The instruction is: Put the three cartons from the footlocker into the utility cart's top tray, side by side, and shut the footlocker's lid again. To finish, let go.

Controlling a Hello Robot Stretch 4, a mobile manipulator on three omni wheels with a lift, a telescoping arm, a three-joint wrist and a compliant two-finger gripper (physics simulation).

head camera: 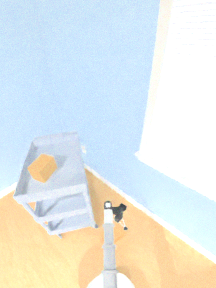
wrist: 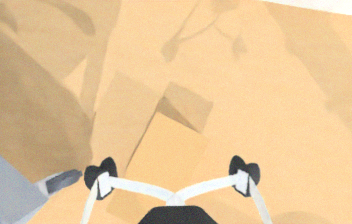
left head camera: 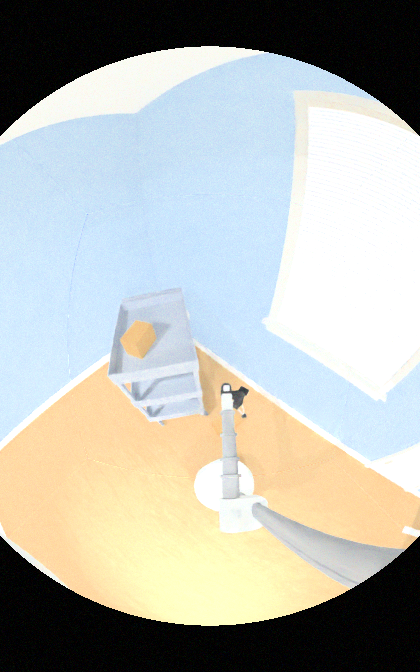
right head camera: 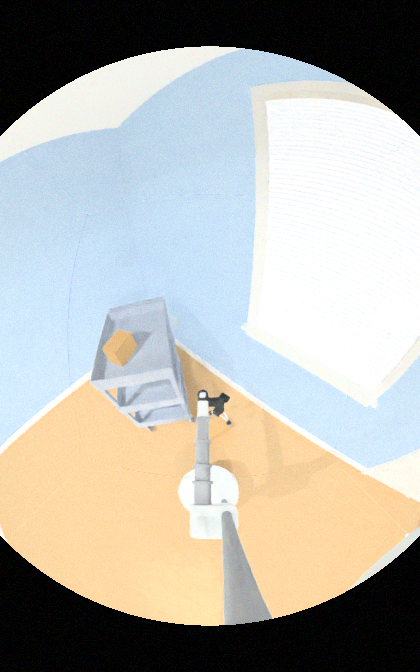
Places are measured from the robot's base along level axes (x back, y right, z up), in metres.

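Pixels of known places: gripper, fingertip midpoint: [head camera: 118,224] [wrist: 173,169].
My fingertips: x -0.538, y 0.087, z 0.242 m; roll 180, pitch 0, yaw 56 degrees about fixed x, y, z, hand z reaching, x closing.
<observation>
Behind a point stands the place of what it marks.
One orange-tan carton [head camera: 42,168] {x -0.682, y -0.441, z 0.881 m} [left head camera: 138,339] [right head camera: 120,347] stands in the top tray of the grey utility cart [head camera: 52,192] {x -0.542, y -0.349, z 0.810 m} [left head camera: 152,371] [right head camera: 132,377], towards its left side. Another tan carton [wrist: 170,150] {x -0.538, y 0.084, z 0.082 m} lies on the floor in the wrist view; its lower part is hidden by the gripper. My gripper [wrist: 173,169] {x -0.538, y 0.087, z 0.242 m} [head camera: 121,224] {x -0.538, y 0.087, z 0.242 m} [left head camera: 241,410] [right head camera: 220,418] is open, its fingers apart and empty. It points down above the floor carton, to the right of the cart. The third carton and the footlocker cannot be made out in these views.
A cart corner and a dark caster [wrist: 65,182] {x -0.602, y -0.126, z 0.057 m} show at the lower left of the wrist view, close to the left finger. Blue walls meet behind the cart. A large window [left head camera: 350,240] [right head camera: 325,235] is in the right wall. Shadows cross the floor.
</observation>
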